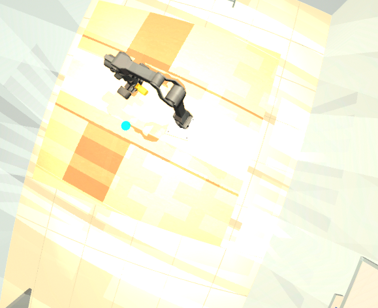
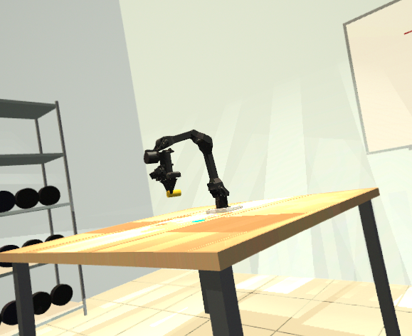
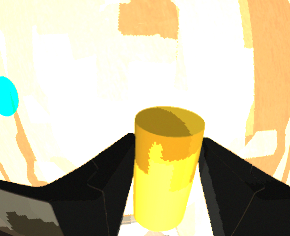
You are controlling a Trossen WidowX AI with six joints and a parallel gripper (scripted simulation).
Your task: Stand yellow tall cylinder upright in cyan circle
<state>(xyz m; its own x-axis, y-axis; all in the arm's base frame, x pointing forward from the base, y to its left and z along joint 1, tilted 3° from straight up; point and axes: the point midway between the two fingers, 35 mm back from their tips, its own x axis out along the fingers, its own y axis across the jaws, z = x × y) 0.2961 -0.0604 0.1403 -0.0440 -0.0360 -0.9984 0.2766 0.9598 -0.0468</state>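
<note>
Now: gripper tip 210 mm to the right of the cyan circle, 140 mm above it and 40 mm short of it. Round my gripper tip: yellow tall cylinder: 20 mm behind, 10 mm to the left.
</note>
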